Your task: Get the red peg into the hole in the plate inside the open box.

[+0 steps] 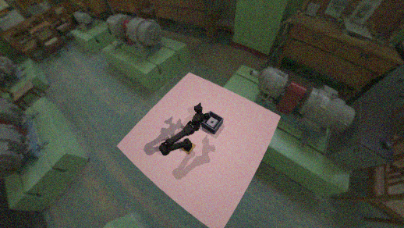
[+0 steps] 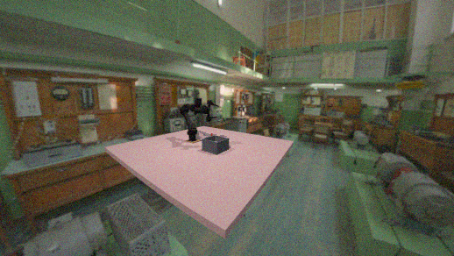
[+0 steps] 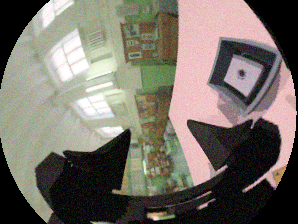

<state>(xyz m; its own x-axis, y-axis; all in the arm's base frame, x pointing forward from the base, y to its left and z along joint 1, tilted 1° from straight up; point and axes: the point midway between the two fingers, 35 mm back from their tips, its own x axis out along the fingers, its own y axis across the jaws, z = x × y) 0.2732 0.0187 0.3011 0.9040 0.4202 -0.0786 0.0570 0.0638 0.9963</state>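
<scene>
Right now the red peg is 270 mm below my gripper tip, 140 mm behind it and 80 mm to the left of it. The rest, counted from my gripper tip: dark grey box (280 mm below, 90 mm to the right, 40 mm ahead); then plate (260 mm below, 90 mm to the right, 40 mm ahead).
</scene>
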